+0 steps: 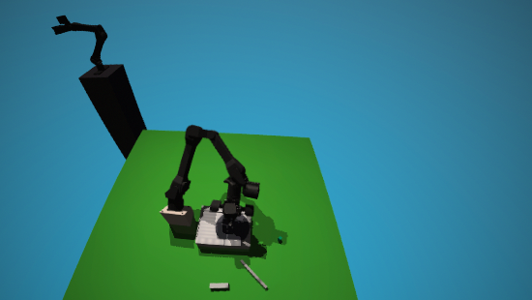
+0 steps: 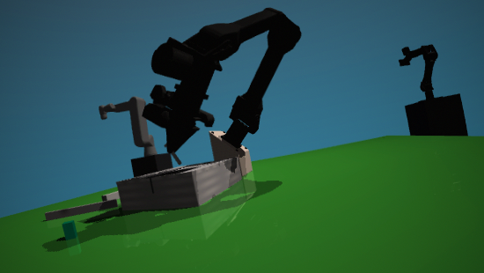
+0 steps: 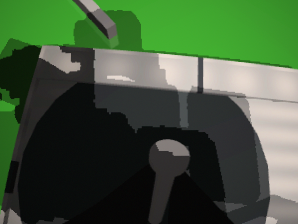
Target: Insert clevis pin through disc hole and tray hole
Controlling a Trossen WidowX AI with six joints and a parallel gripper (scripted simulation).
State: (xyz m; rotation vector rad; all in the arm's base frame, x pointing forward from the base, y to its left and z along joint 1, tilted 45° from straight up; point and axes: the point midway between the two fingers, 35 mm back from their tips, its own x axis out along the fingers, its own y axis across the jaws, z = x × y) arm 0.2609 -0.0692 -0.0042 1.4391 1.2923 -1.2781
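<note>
Right now the round disc is 40 mm below my gripper tip and 10 mm ahead of it. The rest, counted from my gripper tip: long grey bar: 210 mm to the right, 100 mm ahead, 90 mm below; rimmed steel tray: 60 mm below, 30 mm behind, 10 mm to the left; steel clevis pin: 10 mm to the left.
</note>
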